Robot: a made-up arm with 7 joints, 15 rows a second.
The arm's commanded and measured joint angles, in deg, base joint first. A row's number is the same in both.
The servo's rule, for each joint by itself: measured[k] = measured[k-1] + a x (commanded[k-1-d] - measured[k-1]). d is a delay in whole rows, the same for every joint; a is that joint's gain. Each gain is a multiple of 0.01, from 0.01 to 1. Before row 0 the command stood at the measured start. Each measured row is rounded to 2 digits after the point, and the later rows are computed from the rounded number. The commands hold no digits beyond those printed.
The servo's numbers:
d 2
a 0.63 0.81 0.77 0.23 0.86 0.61 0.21
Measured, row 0:
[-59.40 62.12 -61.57 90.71 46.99 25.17 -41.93]
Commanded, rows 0 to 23:
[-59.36 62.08 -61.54 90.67 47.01 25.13 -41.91]
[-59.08 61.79 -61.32 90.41 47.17 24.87 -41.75]
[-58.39 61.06 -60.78 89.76 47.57 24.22 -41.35]
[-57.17 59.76 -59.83 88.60 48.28 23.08 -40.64]
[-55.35 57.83 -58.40 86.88 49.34 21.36 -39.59]
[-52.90 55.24 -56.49 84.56 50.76 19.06 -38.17]
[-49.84 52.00 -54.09 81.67 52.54 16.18 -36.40]
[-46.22 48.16 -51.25 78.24 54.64 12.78 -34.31]
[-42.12 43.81 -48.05 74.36 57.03 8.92 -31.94]
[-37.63 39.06 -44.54 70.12 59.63 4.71 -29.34]
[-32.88 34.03 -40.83 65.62 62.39 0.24 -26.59]
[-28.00 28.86 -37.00 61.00 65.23 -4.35 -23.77]
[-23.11 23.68 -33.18 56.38 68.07 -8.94 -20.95]
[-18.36 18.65 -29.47 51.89 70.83 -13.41 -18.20]
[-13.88 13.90 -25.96 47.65 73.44 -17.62 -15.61]
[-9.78 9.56 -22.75 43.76 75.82 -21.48 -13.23]
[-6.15 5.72 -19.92 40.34 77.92 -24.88 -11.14]
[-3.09 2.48 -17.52 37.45 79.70 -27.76 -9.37]
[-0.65 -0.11 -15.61 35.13 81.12 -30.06 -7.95]
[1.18 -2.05 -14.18 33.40 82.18 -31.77 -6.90]
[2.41 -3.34 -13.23 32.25 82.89 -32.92 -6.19]
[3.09 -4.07 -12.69 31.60 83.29 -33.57 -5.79]
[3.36 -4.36 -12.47 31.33 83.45 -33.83 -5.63]
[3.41 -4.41 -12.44 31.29 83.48 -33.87 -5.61]
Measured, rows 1 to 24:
[-59.40 62.12 -61.57 90.71 46.99 25.17 -41.93]
[-59.40 62.12 -61.57 90.71 46.99 25.17 -41.93]
[-59.37 62.09 -61.55 90.70 47.01 25.15 -41.93]
[-59.19 61.85 -61.37 90.63 47.15 24.98 -41.89]
[-58.69 61.21 -60.92 90.43 47.51 24.52 -41.78]
[-57.73 60.04 -60.08 90.01 48.17 23.64 -41.54]
[-56.23 58.25 -58.79 89.29 49.18 22.25 -41.13]
[-54.13 55.81 -57.02 88.20 50.54 20.30 -40.51]
[-51.43 52.72 -54.76 86.70 52.26 17.79 -39.65]
[-48.15 49.03 -52.06 84.75 54.31 14.73 -38.53]
[-44.35 44.80 -48.97 82.36 56.65 11.19 -37.15]
[-40.12 40.15 -45.56 79.54 59.21 7.24 -35.51]
[-35.56 35.19 -41.92 76.34 61.94 2.97 -33.64]
[-30.80 30.06 -38.13 72.81 64.77 -1.50 -31.57]
[-25.96 24.89 -34.32 69.03 67.61 -6.04 -29.34]
[-21.17 19.84 -30.59 65.09 70.38 -10.54 -27.00]
[-16.58 15.03 -27.02 61.08 73.01 -14.86 -24.61]
[-12.30 10.60 -23.73 57.10 75.43 -18.90 -22.22]
[-8.43 6.65 -20.80 53.25 77.57 -22.55 -19.89]
[-5.07 3.27 -18.27 49.62 79.40 -25.73 -17.68]
[-2.29 0.53 -16.22 46.29 80.88 -28.37 -15.64]
[-0.10 -1.56 -14.65 43.33 82.00 -30.44 -13.80]
[1.48 -3.00 -13.56 40.78 82.77 -31.95 -12.20]
[2.49 -3.87 -12.89 38.67 83.22 -32.94 -10.85]

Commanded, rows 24 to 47:
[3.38 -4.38 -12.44 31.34 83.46 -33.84 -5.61]
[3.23 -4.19 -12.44 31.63 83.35 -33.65 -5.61]
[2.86 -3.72 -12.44 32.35 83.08 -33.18 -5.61]
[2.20 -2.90 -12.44 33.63 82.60 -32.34 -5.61]
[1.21 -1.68 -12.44 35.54 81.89 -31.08 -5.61]
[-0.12 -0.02 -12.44 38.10 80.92 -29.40 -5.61]
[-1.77 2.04 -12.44 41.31 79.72 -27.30 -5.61]
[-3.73 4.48 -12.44 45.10 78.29 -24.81 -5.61]
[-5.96 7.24 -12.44 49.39 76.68 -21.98 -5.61]
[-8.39 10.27 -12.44 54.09 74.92 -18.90 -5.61]
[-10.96 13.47 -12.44 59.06 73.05 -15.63 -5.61]
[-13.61 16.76 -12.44 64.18 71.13 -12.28 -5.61]
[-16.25 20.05 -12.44 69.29 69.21 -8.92 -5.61]
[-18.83 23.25 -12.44 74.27 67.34 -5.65 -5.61]
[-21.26 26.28 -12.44 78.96 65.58 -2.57 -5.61]
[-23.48 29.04 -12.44 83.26 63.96 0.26 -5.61]
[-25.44 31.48 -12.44 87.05 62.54 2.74 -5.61]
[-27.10 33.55 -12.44 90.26 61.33 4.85 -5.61]
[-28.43 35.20 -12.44 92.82 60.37 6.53 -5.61]
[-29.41 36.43 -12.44 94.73 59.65 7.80 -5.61]
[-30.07 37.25 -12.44 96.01 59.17 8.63 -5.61]
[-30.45 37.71 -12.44 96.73 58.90 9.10 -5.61]
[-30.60 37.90 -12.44 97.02 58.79 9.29 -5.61]
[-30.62 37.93 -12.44 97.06 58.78 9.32 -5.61]
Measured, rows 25 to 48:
[3.04 -4.27 -12.57 36.98 83.42 -33.48 -9.75]
[3.27 -4.38 -12.47 35.67 83.47 -33.72 -8.88]
[3.34 -4.38 -12.45 34.67 83.46 -33.79 -8.19]
[3.27 -4.23 -12.44 33.97 83.37 -33.70 -7.65]
[3.01 -3.82 -12.44 33.60 83.12 -33.38 -7.22]
[2.50 -3.07 -12.44 33.61 82.67 -32.75 -6.88]
[1.69 -1.94 -12.44 34.05 82.00 -31.73 -6.61]
[0.55 -0.38 -12.44 34.98 81.07 -30.31 -6.40]
[-0.91 1.58 -12.44 36.44 79.91 -28.47 -6.23]
[-2.69 3.93 -12.44 38.43 78.52 -26.24 -6.10]
[-4.75 6.61 -12.44 40.95 76.94 -23.64 -6.00]
[-7.04 9.57 -12.44 43.97 75.20 -20.75 -5.92]
[-9.51 12.73 -12.44 47.44 73.35 -17.63 -5.85]
[-12.09 15.99 -12.44 51.29 71.44 -14.37 -5.80]
[-14.71 19.28 -12.44 55.43 69.52 -11.05 -5.76]
[-17.31 22.50 -12.44 59.76 67.65 -7.76 -5.73]
[-19.80 25.56 -12.44 64.18 65.87 -4.59 -5.70]
[-22.12 28.38 -12.44 68.57 64.23 -1.63 -5.68]
[-24.21 30.89 -12.44 72.82 62.78 1.04 -5.67]
[-26.03 33.04 -12.44 76.83 61.53 3.36 -5.66]
[-27.54 34.79 -12.44 80.51 60.53 5.29 -5.65]
[-28.72 36.12 -12.44 83.78 59.77 6.82 -5.64]
[-29.57 37.04 -12.44 86.59 59.25 7.92 -5.63]
[-30.12 37.58 -12.44 88.92 58.95 8.64 -5.63]

